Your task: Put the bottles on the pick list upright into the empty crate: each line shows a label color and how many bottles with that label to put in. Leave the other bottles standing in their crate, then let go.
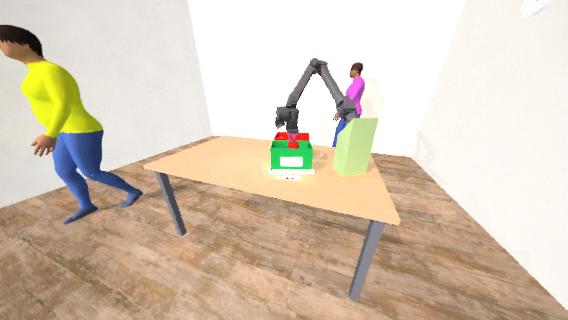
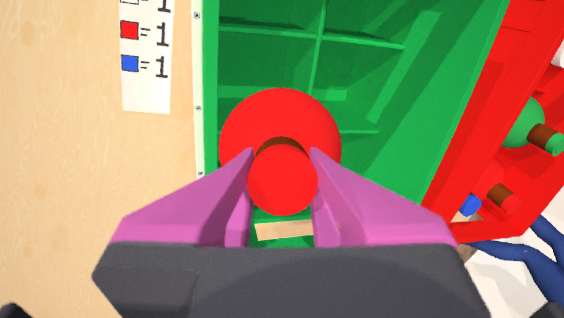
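Pixels of known places: gripper, between the fingertips: (image 1: 290,141) (image 2: 281,158); arm's base, origin of its link: (image 1: 354,126).
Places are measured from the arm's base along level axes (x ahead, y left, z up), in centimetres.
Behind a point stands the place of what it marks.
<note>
My gripper (image 1: 293,136) {x 37.5, y 12.5, z -9.8 cm} (image 2: 281,158) {x 37.5, y 12.5, z -9.8 cm} is shut on the neck of a red bottle (image 1: 293,144) {x 35.2, y 13.9, z -11.4 cm} (image 2: 280,112) {x 39.0, y 12.8, z -11.6 cm}, with the bottle's body down inside the green crate (image 1: 291,151) {x 35.9, y 15.8, z -15.6 cm} (image 2: 450,135) {x 41.2, y -1.8, z -13.9 cm}. From above the bottle looks about upright; its base is hidden. The green crate has thin dividers, and the compartments that show beyond the bottle hold no bottles. The red crate (image 1: 306,136) (image 2: 487,90) {x 46.1, y -7.2, z -17.4 cm} stands behind, with a green bottle (image 2: 522,122) {x 46.0, y -19.2, z -19.3 cm}, a red-capped bottle (image 2: 501,195) {x 37.2, y -22.1, z -16.8 cm}, a blue-capped bottle (image 2: 470,204) {x 35.5, y -13.9, z -15.1 cm} and part of a white one (image 2: 559,57) {x 51.4, y -10.0, z -15.2 cm}. The pick list (image 1: 288,177) {x 35.6, y 22.1, z -31.2 cm} (image 2: 145,95) {x 29.7, y 20.4, z -31.2 cm} shows red 1, blue 1 and a cut-off line.
A white strip (image 1: 291,171) {x 35.3, y 16.6, z -29.5 cm} (image 2: 198,75) {x 34.7, y 15.7, z -28.4 cm} runs along the front of the green crate. A tall light-green block (image 1: 350,152) {x 0.5, y 8.0, z -14.5 cm} stands to the right on the wooden table (image 1: 215,160) {x 99.2, y 15.9, z -31.4 cm}. One person (image 1: 62,95) is at the left, another (image 1: 355,90) behind the arm.
</note>
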